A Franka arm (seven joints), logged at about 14 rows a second.
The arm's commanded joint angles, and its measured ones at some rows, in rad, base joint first. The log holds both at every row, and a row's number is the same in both.
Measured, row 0:
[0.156, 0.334, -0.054, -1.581, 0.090, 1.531, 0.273]
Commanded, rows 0 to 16:
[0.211, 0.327, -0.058, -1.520, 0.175, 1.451, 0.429]
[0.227, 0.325, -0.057, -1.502, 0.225, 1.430, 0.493]
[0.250, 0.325, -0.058, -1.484, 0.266, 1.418, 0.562]
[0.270, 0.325, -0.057, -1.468, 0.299, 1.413, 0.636]
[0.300, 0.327, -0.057, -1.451, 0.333, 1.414, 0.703]
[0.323, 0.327, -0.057, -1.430, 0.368, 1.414, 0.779]
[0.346, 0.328, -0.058, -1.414, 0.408, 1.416, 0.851]
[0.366, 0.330, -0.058, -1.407, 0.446, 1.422, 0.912]
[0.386, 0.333, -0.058, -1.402, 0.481, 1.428, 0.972]
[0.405, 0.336, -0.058, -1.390, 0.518, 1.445, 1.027]
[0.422, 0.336, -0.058, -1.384, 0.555, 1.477, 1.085]
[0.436, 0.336, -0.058, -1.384, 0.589, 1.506, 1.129]
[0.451, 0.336, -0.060, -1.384, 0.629, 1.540, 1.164]
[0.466, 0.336, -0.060, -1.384, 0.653, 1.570, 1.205]
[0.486, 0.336, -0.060, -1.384, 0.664, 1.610, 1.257]
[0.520, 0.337, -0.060, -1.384, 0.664, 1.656, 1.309]
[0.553, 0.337, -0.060, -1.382, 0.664, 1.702, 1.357]
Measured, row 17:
[0.494, 0.330, -0.049, -1.403, 0.644, 1.646, 1.261]
